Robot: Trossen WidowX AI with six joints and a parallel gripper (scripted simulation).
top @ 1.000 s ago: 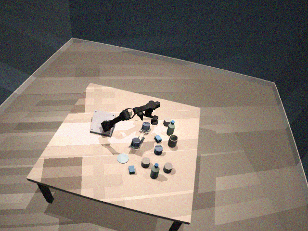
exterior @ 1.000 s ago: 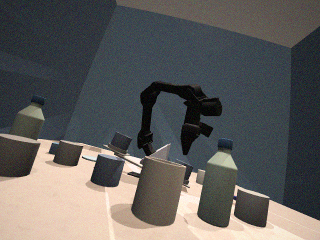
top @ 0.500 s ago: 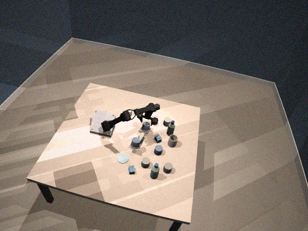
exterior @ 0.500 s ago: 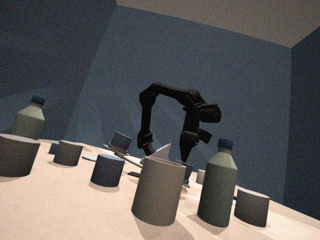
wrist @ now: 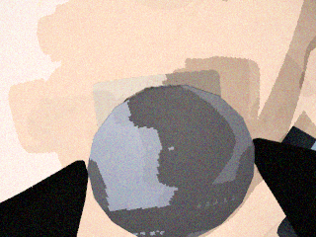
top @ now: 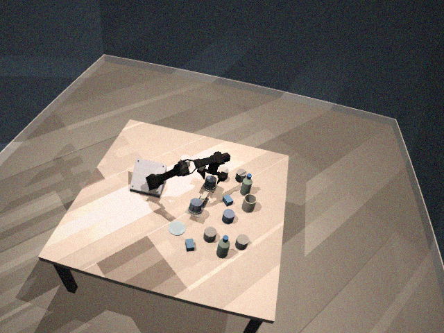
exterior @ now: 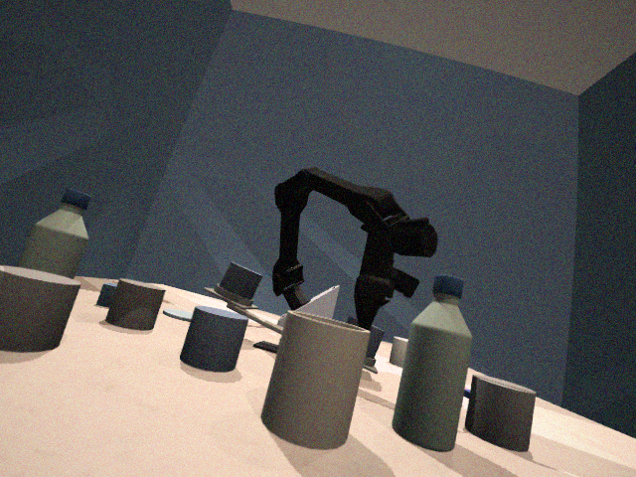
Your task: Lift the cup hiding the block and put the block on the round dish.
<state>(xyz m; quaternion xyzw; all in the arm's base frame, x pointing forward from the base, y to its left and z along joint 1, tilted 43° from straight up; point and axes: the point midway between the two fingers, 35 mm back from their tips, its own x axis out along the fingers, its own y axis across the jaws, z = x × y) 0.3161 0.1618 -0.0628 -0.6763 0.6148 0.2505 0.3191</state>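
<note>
My gripper tip is 30 mm above the pale green block. The rest, counted from my gripper tip: blue-grey cup: 270 mm to the right, 40 mm above, 10 mm behind; then round pale dish: 380 mm to the right, 80 mm behind, 70 mm below; then beige cup: 280 mm ahead, 60 mm to the right, 30 mm below.
</note>
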